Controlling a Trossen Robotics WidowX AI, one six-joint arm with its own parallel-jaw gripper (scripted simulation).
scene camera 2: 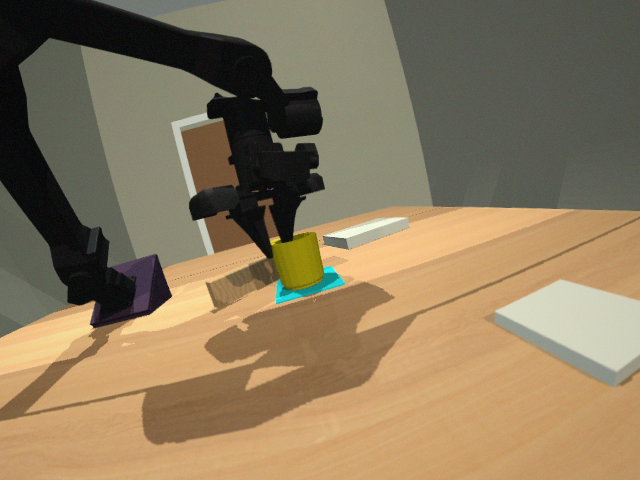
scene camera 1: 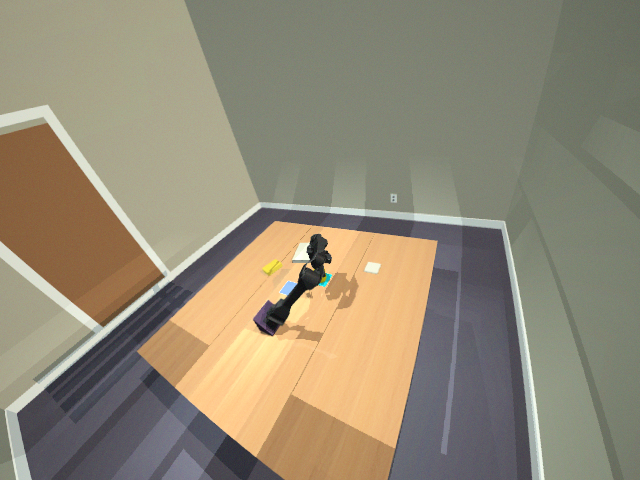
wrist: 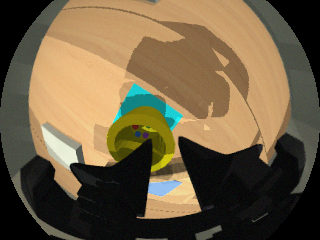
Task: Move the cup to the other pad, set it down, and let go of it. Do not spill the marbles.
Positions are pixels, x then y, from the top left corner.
Scene:
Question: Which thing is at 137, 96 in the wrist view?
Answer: A cyan pad.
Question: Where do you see a cyan pad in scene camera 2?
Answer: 331, 279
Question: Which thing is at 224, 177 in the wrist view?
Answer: My gripper.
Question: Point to a long white slab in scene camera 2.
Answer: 363, 233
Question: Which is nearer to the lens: the yellow cup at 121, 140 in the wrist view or the long white slab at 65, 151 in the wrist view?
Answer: The yellow cup.

